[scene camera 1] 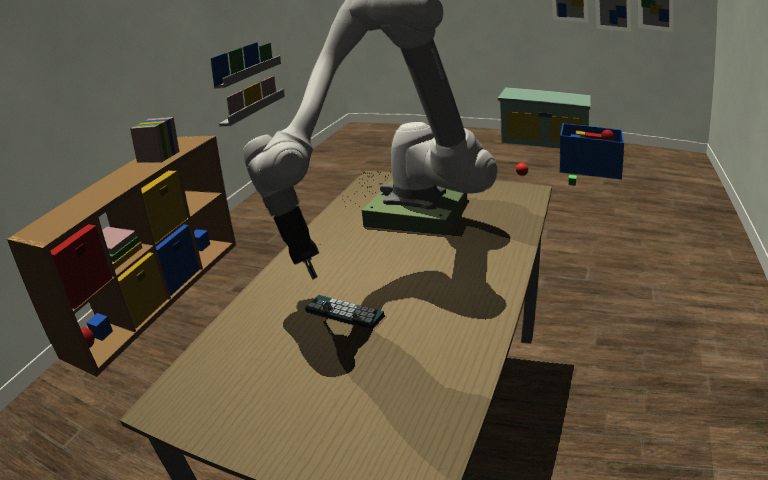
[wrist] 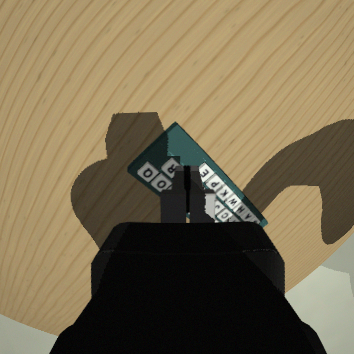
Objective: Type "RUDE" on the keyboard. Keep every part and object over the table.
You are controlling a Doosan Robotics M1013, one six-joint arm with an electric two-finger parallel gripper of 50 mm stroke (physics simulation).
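Places are measured from the arm's base along level axes (x left, y up, z ahead), in centimetres.
Where they show: gripper, fingertip midpoint: (scene camera 1: 314,277) (wrist: 186,179); arm's base, origin of the base link: (scene camera 1: 415,196).
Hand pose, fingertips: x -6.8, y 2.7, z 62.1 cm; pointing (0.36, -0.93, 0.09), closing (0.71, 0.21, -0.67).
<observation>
Things, the pixels of their centre, and the offset from my fingertips. Level surfaces: height alone.
- teal keyboard, body centre: (wrist: 211,201) (scene camera 1: 343,310) dx +9.2, dy -7.3, dz +2.8 cm
- wooden table, its level: dy -8.2 cm
- R key, body centre: (wrist: 171,167) dx +1.8, dy -6.7, dz +2.0 cm
- E key, body centre: (wrist: 203,171) dx +5.0, dy -6.7, dz +0.3 cm
- Q key, body centre: (wrist: 147,171) dx +0.1, dy -6.7, dz +3.8 cm
- O key, body centre: (wrist: 160,182) dx +2.1, dy -6.7, dz +4.1 cm
The teal keyboard (scene camera 1: 372,323) (wrist: 186,142) with white letter keys lies on the wooden table (scene camera 1: 226,362) (wrist: 60,65), slanted in the wrist view. My gripper (scene camera 1: 314,277) (wrist: 186,179) is shut with nothing between its fingers. Its tips are above the keyboard, apart from it. In the wrist view they appear between the R key (wrist: 172,167) and the E key (wrist: 204,172). The Q key (wrist: 147,172) and the O key (wrist: 161,184) show left of the fingers. The U and D keys do not show in the wrist view; the gripper hides part of the keyboard.
The arm's green base block (scene camera 1: 404,219) stands at the table's far end. The arm's shadow falls across the table and part of the keyboard. A shelf unit (scene camera 1: 33,283) stands on the floor to the left, and a blue toy bin (scene camera 1: 590,155) stands on the floor behind.
</observation>
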